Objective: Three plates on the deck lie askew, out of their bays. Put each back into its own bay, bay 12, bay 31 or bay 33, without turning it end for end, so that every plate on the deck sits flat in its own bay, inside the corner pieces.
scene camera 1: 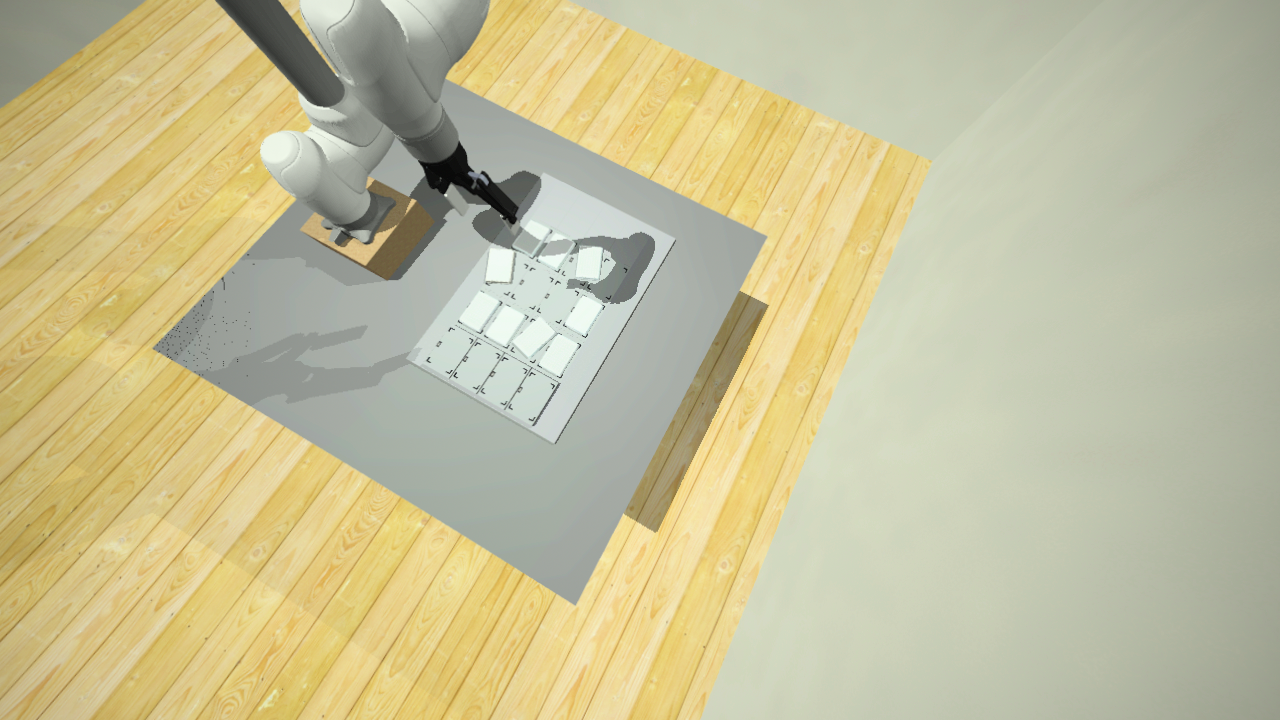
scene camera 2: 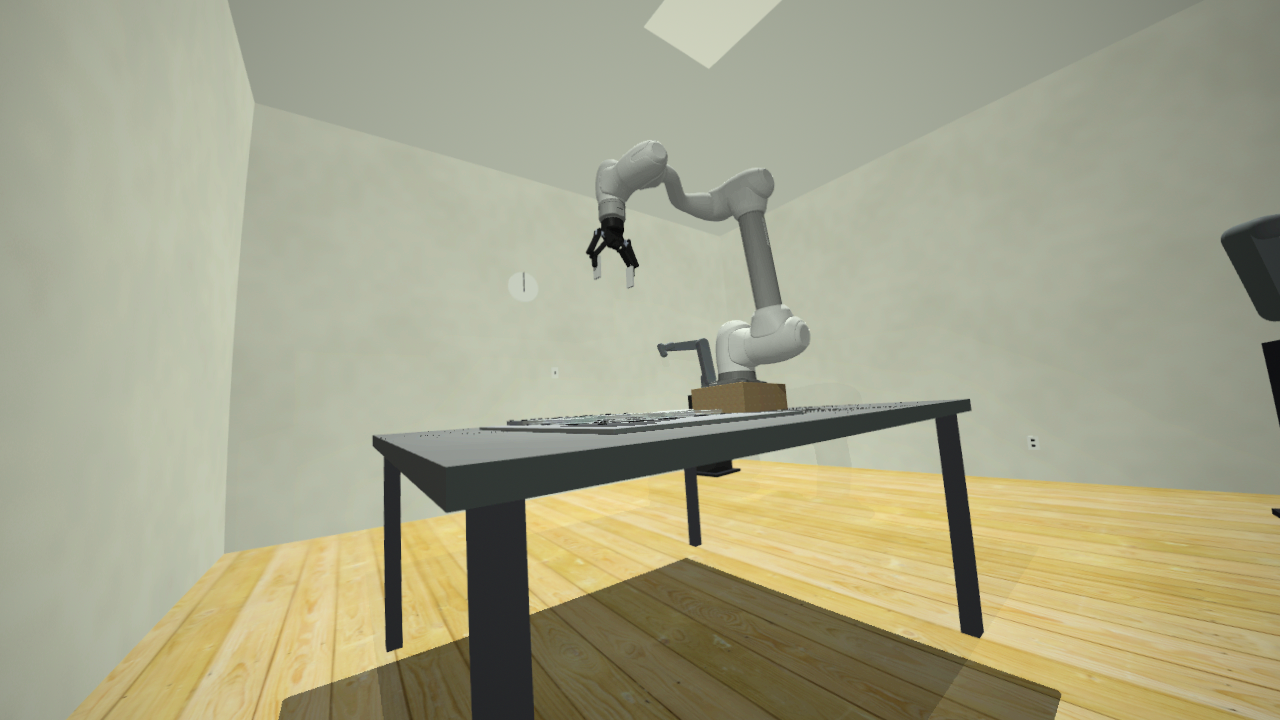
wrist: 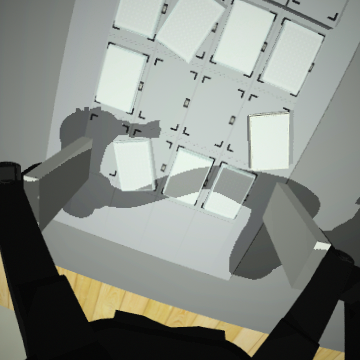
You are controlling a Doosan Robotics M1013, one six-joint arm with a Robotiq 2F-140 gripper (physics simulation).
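Seen in the pictures: gripper, fingertip midpoint: [scene camera 1: 490, 220] [scene camera 2: 614, 282] [wrist: 181, 179]; arm's base, origin of the base link: [scene camera 1: 360, 214] [scene camera 2: 737, 386].
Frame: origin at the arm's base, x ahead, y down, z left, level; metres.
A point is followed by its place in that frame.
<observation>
Three white plates lie askew on the light grey deck [scene camera 1: 617, 223] {y 0.096, x 0.774, z 0.380 m} [wrist: 150, 235] {y 0.096, x 0.673, z 0.380 m}. One plate [scene camera 1: 534, 336] {y 0.080, x 0.695, z -0.144 m} [wrist: 190, 27] {y 0.080, x 0.689, z -0.137 m} is turned between neighbouring plates in its row. Another plate [scene camera 1: 588, 263] {y 0.080, x 0.749, z 0.179 m} [wrist: 135, 165] {y 0.080, x 0.744, z 0.181 m} lies at a slant across its corner pieces. The third plate [scene camera 1: 499, 265] {y 0.079, x 0.463, z 0.045 m} [wrist: 269, 141] {y 0.079, x 0.464, z 0.044 m} lies partly outside the corner pieces near the deck's side edge. The bay numbers cannot be read. My gripper [scene camera 1: 486, 216] {y -0.340, x 0.635, z -0.004 m} [scene camera 2: 614, 277] {y -0.340, x 0.635, z -0.004 m} [wrist: 181, 179] {y -0.340, x 0.635, z -0.004 m} is open and empty, high above the deck. In the wrist view its fingers stand wide on either side of the deck's plate-bearing end.
Other plates sit straight in bays, among them one plate [scene camera 1: 584, 316] {y 0.082, x 0.820, z -0.011 m} [wrist: 121, 77] {y 0.081, x 0.809, z -0.009 m} at the far side and two [wrist: 187, 175] {y 0.081, x 0.619, z 0.173 m} [wrist: 229, 190] {y 0.081, x 0.512, z 0.184 m} partly in the arm's shadow. The arm stands on a brown block [scene camera 1: 389, 237] {y 0.001, x 0.130, z -0.036 m} [scene camera 2: 738, 396] {y 0.044, x 0.145, z 0.095 m} on the grey table [scene camera 1: 447, 483] {y 0.106, x 0.655, z -0.675 m} [scene camera 2: 626, 462] {y 0.126, x 1.124, z 0.584 m}.
</observation>
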